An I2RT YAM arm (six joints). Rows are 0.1 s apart.
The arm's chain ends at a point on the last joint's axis. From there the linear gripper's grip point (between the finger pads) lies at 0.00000 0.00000 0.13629 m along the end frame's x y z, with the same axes.
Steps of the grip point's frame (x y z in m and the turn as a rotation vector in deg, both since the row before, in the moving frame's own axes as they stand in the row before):
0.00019 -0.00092 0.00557 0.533 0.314 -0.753
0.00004 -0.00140 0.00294 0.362 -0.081 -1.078
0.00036 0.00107 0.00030 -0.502 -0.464 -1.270
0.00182 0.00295 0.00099 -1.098 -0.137 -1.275
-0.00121 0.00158 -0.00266 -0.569 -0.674 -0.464
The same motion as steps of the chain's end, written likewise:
-0.00055 0.00035 0.00558 0.533 0.314 -0.753
0.00024 -0.00054 0.00294 0.362 -0.081 -1.078
0.00145 -0.00014 0.00031 -0.502 -0.464 -1.270
0.00212 0.00033 0.00102 -1.098 -0.137 -1.275
0.00039 0.00022 -0.00264 -0.569 -0.674 -0.464

